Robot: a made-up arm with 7 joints.
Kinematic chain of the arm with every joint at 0, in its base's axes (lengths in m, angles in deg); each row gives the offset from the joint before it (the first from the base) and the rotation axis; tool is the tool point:
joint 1: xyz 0 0.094 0 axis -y
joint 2: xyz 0 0.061 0 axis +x
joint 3: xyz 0 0 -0.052 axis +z
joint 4: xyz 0 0 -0.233 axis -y
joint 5: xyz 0 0 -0.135 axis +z
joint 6: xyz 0 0 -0.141 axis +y
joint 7: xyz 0 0 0 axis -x
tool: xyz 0 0 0
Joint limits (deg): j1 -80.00..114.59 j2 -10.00..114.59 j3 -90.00..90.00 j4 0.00..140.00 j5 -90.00..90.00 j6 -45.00..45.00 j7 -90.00..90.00
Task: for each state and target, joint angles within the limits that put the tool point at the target. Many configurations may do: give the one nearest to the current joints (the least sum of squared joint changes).
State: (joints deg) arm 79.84 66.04 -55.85 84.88 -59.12 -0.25 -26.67
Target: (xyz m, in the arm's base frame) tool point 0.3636 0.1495 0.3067
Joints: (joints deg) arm 112.09 25.49 -53.55 64.03 -59.12 -0.25 -26.67
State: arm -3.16 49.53 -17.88 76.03 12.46 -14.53 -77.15
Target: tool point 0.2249 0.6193 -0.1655
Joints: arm 24.58 65.20 -11.18 30.07 12.46 -14.53 -77.15
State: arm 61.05 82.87 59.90 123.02 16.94 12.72 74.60
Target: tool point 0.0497 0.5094 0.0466
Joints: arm 52.12 40.31 75.67 99.94 16.94 12.72 74.60
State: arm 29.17 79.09 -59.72 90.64 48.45 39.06 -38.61
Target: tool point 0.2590 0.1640 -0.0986
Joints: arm 41.19 56.17 -56.76 120.78 48.45 39.06 -38.61
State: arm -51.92 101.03 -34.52 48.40 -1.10 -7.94 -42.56
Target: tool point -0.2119 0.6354 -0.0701
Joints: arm -80.00 83.90 -79.17 38.45 -1.10 -7.94 -42.56
